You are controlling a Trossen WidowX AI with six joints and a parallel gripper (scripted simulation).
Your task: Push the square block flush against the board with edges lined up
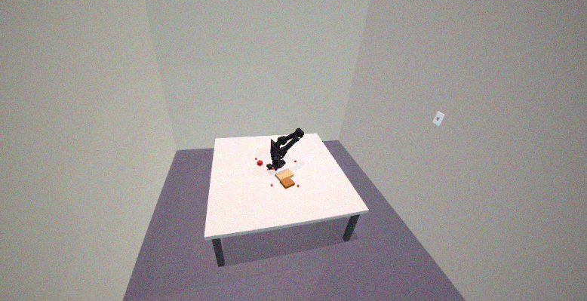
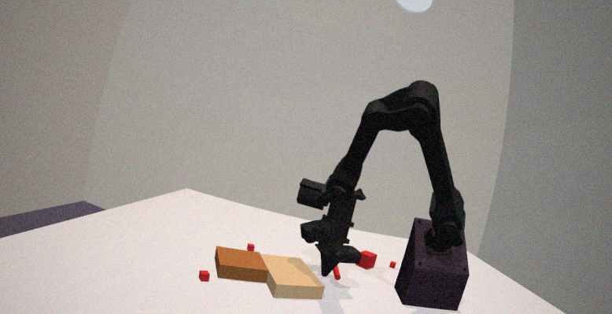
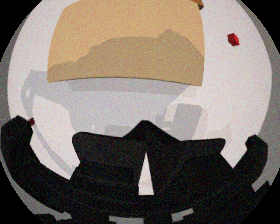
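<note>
Right now the red rod is 3 cm behind my gripper tip and 4 cm to the right of it. Also, from my gripper tip: tan board: 9 cm ahead, 6 cm to the left, 1 cm above; then orange square block: 19 cm ahead, 6 cm to the left, 1 cm above.
</note>
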